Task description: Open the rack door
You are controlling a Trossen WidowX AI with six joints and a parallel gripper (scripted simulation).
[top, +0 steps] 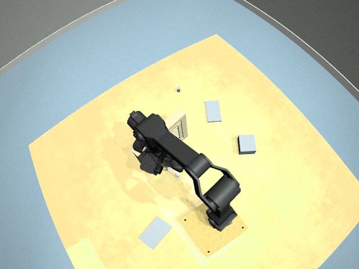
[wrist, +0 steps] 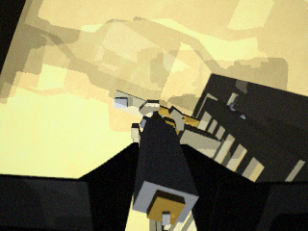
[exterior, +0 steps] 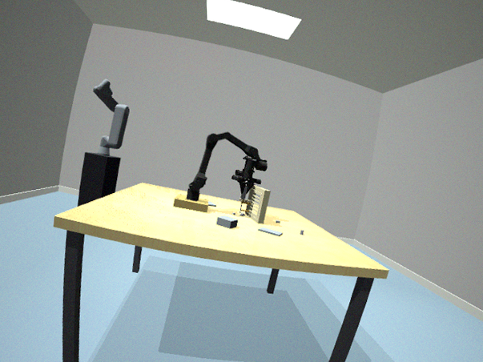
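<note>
My gripper tip is now 3 cm above the upright handle. Also, from my gripper tip: small cube 35 cm ahead, 20 cm to the right, 12 cm below.
</note>
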